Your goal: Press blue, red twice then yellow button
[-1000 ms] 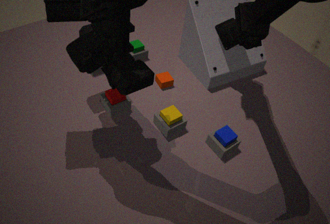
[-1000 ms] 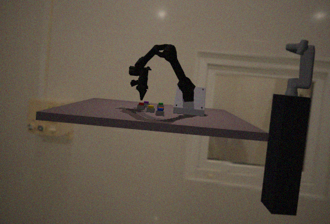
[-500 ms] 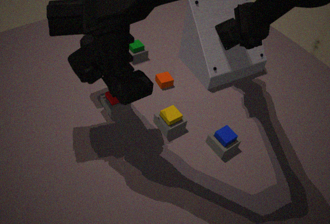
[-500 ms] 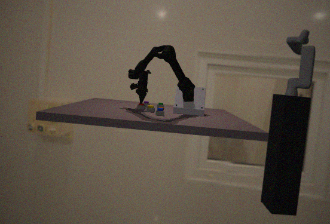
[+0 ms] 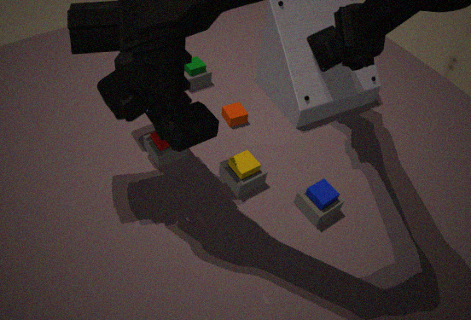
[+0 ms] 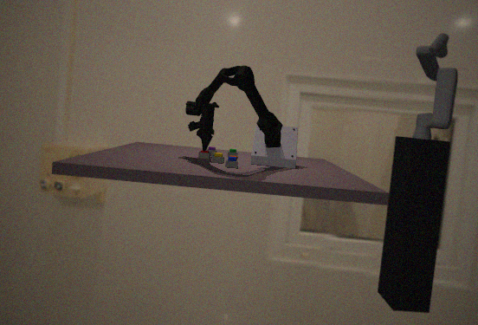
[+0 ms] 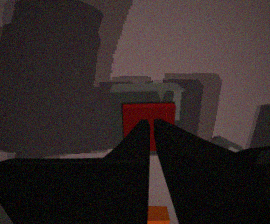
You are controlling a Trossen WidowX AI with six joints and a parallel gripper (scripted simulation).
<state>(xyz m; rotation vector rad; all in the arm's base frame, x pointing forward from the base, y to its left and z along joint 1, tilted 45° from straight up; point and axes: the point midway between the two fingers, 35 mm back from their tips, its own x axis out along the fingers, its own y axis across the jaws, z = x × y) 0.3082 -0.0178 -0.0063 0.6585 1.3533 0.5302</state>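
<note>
The red button lies 10 mm below my gripper tip. The rest, counted from my gripper tip: small grey block: 50 mm behind, 70 mm to the right, 20 mm below; orange block: 140 mm behind, 20 mm below; yellow button: 70 mm behind, 100 mm to the left.
</note>
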